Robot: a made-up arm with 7 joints. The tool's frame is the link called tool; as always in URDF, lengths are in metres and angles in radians. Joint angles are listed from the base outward.
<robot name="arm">
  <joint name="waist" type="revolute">
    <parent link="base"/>
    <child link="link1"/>
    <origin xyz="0 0 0.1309" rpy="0 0 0"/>
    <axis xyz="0 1 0"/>
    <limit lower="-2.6" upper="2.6"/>
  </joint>
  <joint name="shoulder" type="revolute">
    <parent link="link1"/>
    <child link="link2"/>
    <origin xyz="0.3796 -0.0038 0.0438" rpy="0 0 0"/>
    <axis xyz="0 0 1"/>
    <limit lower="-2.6" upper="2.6"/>
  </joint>
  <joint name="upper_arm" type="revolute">
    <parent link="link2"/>
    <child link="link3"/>
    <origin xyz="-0.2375 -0.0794 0.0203" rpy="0 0 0"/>
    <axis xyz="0 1 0"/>
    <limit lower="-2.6" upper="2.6"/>
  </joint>
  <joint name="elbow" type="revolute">
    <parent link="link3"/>
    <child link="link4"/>
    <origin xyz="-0.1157 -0.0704 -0.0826" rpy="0 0 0"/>
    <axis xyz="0 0 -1"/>
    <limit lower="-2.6" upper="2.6"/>
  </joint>
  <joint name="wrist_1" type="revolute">
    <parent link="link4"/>
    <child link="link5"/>
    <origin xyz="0.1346 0.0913 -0.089" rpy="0 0 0"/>
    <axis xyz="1 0 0"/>
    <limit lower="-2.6" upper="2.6"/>
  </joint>
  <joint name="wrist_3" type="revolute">
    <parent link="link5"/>
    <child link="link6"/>
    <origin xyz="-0.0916 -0.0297 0.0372" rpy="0 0 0"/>
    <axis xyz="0 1 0"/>
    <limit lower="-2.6" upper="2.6"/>
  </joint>
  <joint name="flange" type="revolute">
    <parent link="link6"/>
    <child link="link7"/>
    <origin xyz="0.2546 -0.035 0.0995" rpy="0 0 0"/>
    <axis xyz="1 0 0"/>
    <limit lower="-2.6" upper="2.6"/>
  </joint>
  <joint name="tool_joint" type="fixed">
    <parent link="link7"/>
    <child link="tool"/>
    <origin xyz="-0.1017 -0.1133 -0.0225" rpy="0 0 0"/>
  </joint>
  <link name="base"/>
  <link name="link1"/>
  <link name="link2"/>
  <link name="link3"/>
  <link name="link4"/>
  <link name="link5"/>
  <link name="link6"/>
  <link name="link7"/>
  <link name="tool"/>
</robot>
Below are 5 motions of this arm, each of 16 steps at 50 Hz.
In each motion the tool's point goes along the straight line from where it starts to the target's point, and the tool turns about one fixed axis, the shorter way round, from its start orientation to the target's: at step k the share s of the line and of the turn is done. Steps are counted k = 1, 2, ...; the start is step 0. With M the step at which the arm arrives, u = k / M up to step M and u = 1 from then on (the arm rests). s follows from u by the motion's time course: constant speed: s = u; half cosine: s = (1 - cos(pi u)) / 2; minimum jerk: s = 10 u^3 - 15 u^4 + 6 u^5.
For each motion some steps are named. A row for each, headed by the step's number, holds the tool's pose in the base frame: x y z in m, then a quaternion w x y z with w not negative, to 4 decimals.
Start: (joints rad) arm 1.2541 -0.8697 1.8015 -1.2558 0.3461 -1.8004 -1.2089
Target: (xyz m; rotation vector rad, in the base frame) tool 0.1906 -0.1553 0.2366 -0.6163 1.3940 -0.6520
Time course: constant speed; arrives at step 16
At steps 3, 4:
3: 0.1567 -0.0323 0.2552 0.5513 -0.2594 0.6461 -0.4597
4: 0.1593 -0.0418 0.2538 0.5618 -0.2610 0.6451 -0.4472

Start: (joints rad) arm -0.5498 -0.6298 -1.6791 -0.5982 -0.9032 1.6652 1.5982
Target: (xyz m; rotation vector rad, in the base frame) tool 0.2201 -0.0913 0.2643 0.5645 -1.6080 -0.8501
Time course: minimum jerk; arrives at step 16
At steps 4, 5, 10, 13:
4: 0.2316 -0.1191 0.2697 0.4964 0.4003 -0.6918 -0.3386
5: 0.2306 -0.1167 0.2692 0.5042 0.3872 -0.6924 -0.3412
10: 0.2236 -0.0998 0.2659 0.5562 0.2913 -0.6915 -0.3572
13: 0.2207 -0.0928 0.2646 0.5758 0.2504 -0.6887 -0.3626

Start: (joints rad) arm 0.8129 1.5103 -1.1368 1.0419 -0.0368 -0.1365 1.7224
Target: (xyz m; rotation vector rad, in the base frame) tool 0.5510 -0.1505 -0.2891 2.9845 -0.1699 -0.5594
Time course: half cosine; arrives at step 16
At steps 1, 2, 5, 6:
1: 0.4890 -0.1306 -0.3113 0.1392 0.9807 0.0367 -0.1320
2: 0.4908 -0.1312 -0.3106 0.1366 0.9810 0.0340 -0.1335
5: 0.5023 -0.1349 -0.3065 0.1202 0.9822 0.0168 -0.1433
6: 0.5077 -0.1366 -0.3046 0.1125 0.9825 0.0088 -0.1479

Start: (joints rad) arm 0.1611 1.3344 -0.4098 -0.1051 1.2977 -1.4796 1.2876
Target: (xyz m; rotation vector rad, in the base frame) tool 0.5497 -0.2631 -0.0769 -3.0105 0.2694 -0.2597
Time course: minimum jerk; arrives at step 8
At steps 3, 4, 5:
3: 0.5513 -0.2518 -0.0835 0.0424 -0.9922 0.0784 -0.0871
4: 0.5508 -0.2553 -0.0815 0.0460 -0.9918 0.0816 -0.0866
5: 0.5503 -0.2588 -0.0794 0.0496 -0.9914 0.0848 -0.0861

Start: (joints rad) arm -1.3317 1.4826 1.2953 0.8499 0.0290 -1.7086 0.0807
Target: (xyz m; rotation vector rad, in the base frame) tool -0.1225 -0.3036 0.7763 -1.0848 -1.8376 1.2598
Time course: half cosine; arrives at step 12
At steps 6, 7, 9, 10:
6: -0.1297 -0.3073 0.7421 0.3130 -0.4462 -0.7213 0.4274
7: -0.1279 -0.3064 0.7509 0.3165 -0.4380 -0.7164 0.4414
9: -0.1246 -0.3047 0.7663 0.3222 -0.4235 -0.7074 0.4653
10: -0.1235 -0.3041 0.7717 0.3241 -0.4183 -0.7040 0.4736

